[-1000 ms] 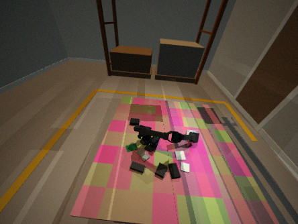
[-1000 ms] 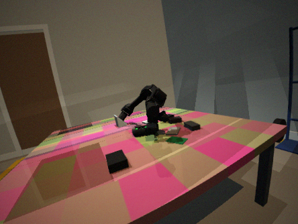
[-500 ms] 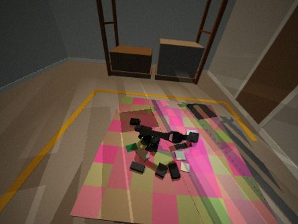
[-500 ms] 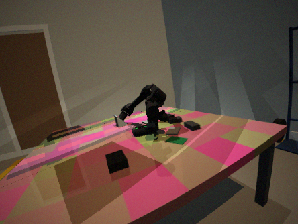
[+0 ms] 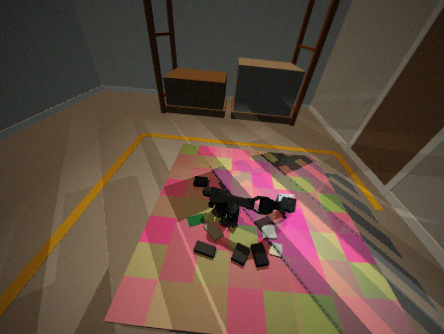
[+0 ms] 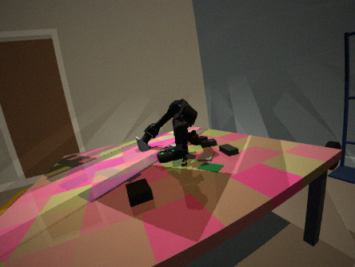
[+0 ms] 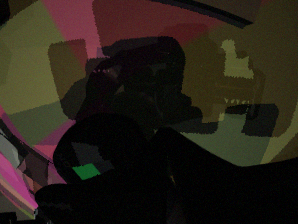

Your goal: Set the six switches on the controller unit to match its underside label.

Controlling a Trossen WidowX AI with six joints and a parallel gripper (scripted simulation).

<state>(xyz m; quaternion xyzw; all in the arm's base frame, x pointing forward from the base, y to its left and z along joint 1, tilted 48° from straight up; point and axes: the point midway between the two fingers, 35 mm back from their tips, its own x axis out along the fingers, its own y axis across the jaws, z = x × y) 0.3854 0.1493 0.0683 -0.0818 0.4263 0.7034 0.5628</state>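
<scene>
The grey plate is 110 mm to the left of my gripper tip, 50 mm ahead of it and 10 mm below it. Round my gripper tip: white block: 270 mm behind, 50 mm to the left, 10 mm below; then black box: 250 mm to the right, 220 mm ahead, 10 mm above; then green card: 170 mm ahead, 60 mm to the left, 10 mm below.
</scene>
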